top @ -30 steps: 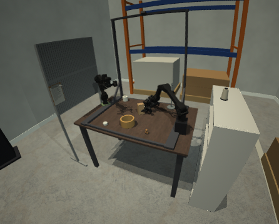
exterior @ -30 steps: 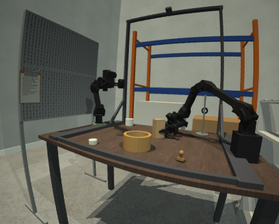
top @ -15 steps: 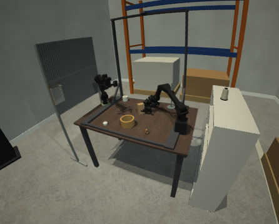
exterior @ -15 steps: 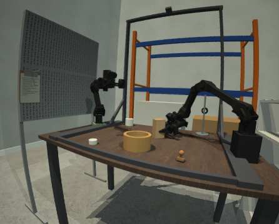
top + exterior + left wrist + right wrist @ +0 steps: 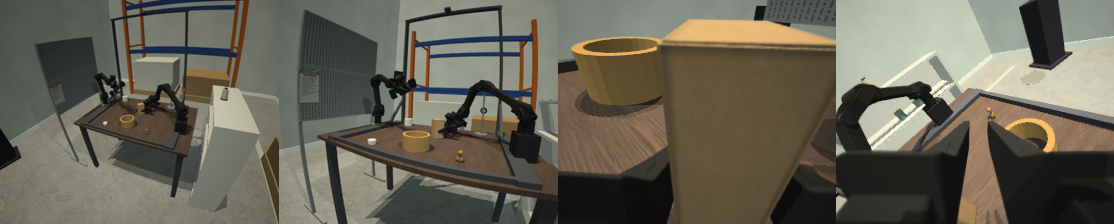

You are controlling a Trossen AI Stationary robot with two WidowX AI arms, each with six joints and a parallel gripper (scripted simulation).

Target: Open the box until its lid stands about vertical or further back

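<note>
Right now my left hand is 20 mm short of the tan paper carton, 10 mm to the left of it and 20 mm below it.
</note>
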